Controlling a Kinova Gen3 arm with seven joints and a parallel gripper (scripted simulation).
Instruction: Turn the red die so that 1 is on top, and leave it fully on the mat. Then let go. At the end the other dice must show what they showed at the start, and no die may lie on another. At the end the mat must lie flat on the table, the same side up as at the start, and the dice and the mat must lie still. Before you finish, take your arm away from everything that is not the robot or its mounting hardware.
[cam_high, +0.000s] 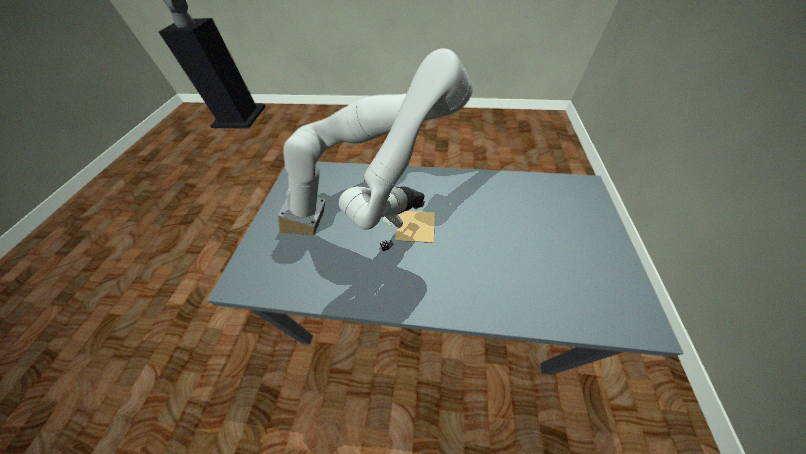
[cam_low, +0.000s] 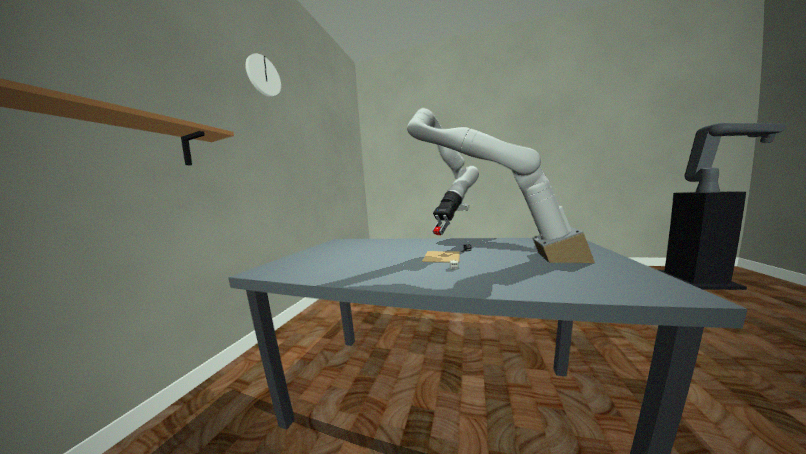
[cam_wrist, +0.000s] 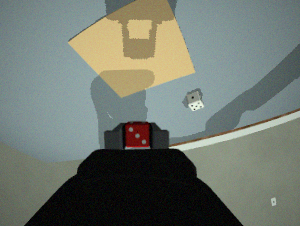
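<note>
My gripper is now 11 cm above the tan mat, 2 cm to the left of it and 1 cm past it. Round my hand: black die 12 cm to the right, 11 cm behind, 10 cm below; then red die 1 cm to the left; then white die 12 cm to the left, 10 cm below, 6 cm behind.
</note>
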